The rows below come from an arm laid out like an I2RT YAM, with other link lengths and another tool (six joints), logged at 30 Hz.
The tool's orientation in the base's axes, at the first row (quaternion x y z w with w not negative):
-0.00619, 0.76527, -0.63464, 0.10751
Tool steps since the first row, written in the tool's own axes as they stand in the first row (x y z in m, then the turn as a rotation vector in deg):
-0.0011, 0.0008, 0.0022, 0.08, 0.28, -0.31
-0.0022, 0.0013, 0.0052, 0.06, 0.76, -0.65
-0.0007, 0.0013, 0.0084, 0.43, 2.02, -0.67
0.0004, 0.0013, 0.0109, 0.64, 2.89, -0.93
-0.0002, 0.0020, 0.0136, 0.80, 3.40, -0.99
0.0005, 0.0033, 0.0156, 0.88, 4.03, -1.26
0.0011, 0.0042, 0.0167, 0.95, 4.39, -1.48
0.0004, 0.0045, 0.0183, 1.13, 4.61, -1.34
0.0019, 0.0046, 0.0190, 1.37, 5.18, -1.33
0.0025, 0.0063, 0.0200, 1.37, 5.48, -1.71
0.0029, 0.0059, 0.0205, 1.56, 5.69, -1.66
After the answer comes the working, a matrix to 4 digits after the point.
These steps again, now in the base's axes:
0.0016, -0.0018, -0.0010, -0.10, 0.34, -0.23
0.0032, -0.0045, -0.0018, -0.07, 0.77, -0.64
0.0023, -0.0078, -0.0026, -0.28, 0.98, -1.92
0.0017, -0.0104, -0.0032, -0.42, 1.37, -2.75
0.0028, -0.0128, -0.0042, -0.52, 1.50, -3.26
0.0026, -0.0146, -0.0060, -0.57, 1.88, -3.84
0.0023, -0.0155, -0.0071, -0.63, 2.15, -4.17
0.0033, -0.0169, -0.0076, -0.75, 2.03, -4.43
0.0020, -0.0178, -0.0080, -0.91, 2.10, -5.03
0.0018, -0.0185, -0.0099, -0.94, 2.52, -5.25
0.0015, -0.0192, -0.0097, -1.09, 2.49, -5.49

The tool's axes in the first row as the columns of a matrix, in the base's axes (rounded; the answer above uses it unrounded):
-0.9768, 0.1270, 0.1724
-0.1459, 0.1944, -0.9700
-0.1567, -0.9727, -0.1713

